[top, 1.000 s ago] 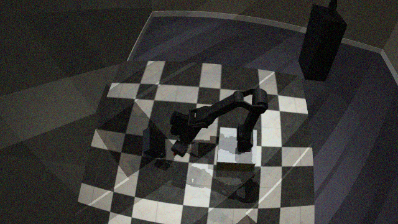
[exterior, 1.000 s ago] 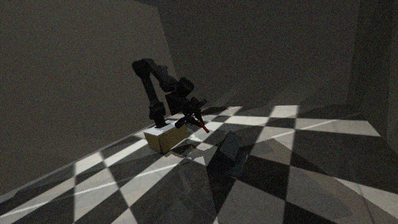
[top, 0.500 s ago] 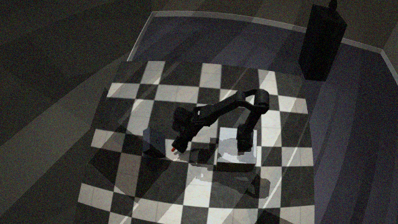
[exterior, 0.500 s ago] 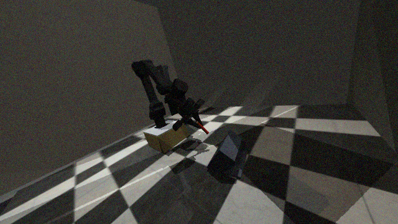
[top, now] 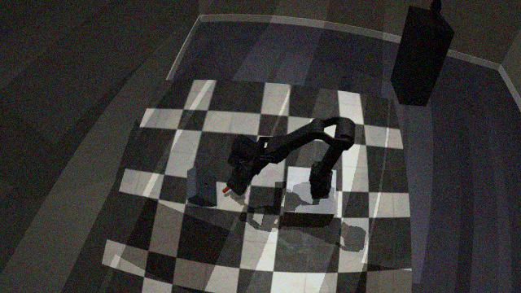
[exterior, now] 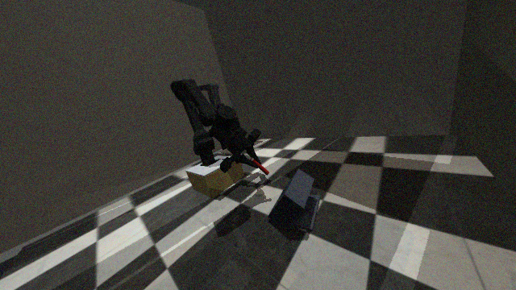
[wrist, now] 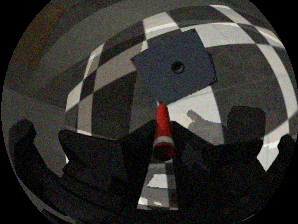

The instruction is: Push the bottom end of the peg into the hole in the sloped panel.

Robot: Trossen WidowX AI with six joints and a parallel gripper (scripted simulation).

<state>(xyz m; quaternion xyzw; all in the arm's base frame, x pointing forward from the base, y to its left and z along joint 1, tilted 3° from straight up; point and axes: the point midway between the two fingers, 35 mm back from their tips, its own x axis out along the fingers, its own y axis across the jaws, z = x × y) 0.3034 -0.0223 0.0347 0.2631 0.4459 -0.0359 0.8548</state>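
My gripper tip is 120 mm short of the dark sloped panel, 80 mm above it and 30 mm to the left of it. Round my gripper tip: red peg (10 mm behind, 10 mm above).
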